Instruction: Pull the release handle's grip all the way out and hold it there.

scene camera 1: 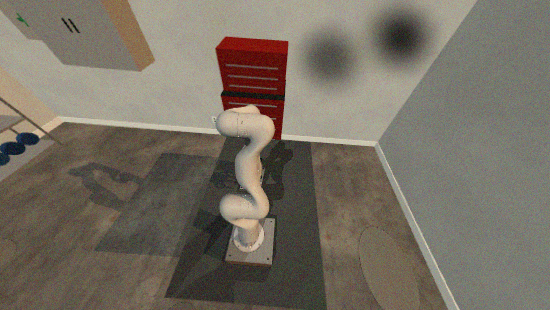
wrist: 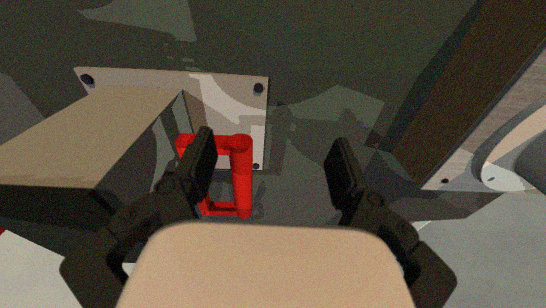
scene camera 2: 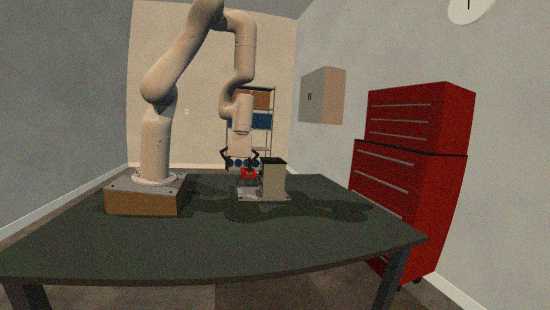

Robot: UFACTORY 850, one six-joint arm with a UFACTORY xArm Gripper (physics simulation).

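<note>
The release handle is a red rectangular frame on the side of a beige box (scene camera 2: 274, 180) (wrist: 85, 132). Its grip bar (wrist: 242, 177) is parallel to the box's face and stands out from it; the red handle (scene camera 2: 248, 173) also shows in scene camera 2. My gripper (scene camera 2: 239, 167) (wrist: 273, 146) is open and empty, pointing down. In the wrist view the grip bar lies between the two fingers, much nearer the left one. That left finger overlaps the frame's box side and hides part of it. In scene camera 1 the arm hides the gripper and handle.
The box stands on a bolted light plate (scene camera 2: 248, 195) (wrist: 230, 100) on the dark table (scene camera 2: 215, 250). The arm's base block (scene camera 2: 142, 200) (scene camera 1: 267, 240) stands on the same table. A red tool cabinet (scene camera 1: 254, 65) (scene camera 2: 405, 120) is beyond the table's far end.
</note>
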